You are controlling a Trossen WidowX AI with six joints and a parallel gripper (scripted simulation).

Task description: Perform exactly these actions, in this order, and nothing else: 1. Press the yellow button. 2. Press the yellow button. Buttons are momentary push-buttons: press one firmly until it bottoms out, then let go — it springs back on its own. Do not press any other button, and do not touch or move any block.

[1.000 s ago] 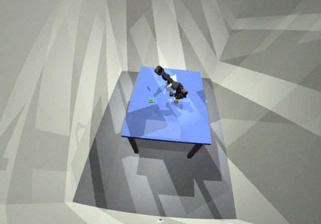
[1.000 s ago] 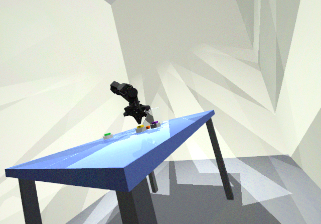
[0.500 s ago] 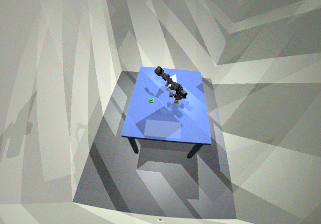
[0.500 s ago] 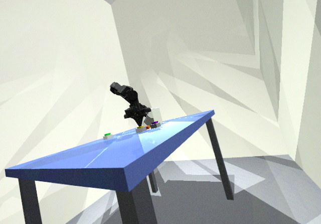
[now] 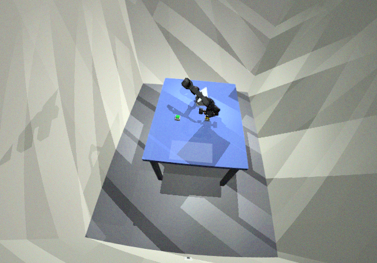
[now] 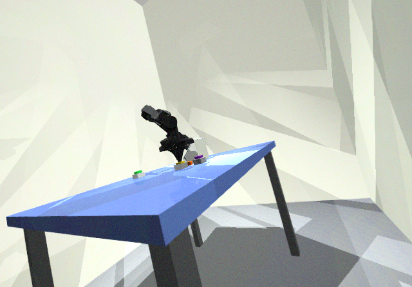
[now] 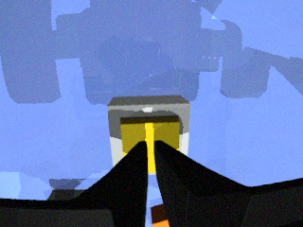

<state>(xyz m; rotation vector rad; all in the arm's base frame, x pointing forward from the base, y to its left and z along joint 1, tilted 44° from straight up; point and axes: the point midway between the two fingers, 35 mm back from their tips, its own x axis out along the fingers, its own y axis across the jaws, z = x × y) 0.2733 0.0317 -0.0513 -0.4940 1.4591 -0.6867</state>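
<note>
My gripper tip is now right at the yellow button. The rest, counted from my gripper tip: orange block: 9 cm behind, 1 cm to the right, 2 cm below; purple button: 7 cm behind, 7 cm to the left; green button: 1 cm behind, 30 cm to the right.
</note>
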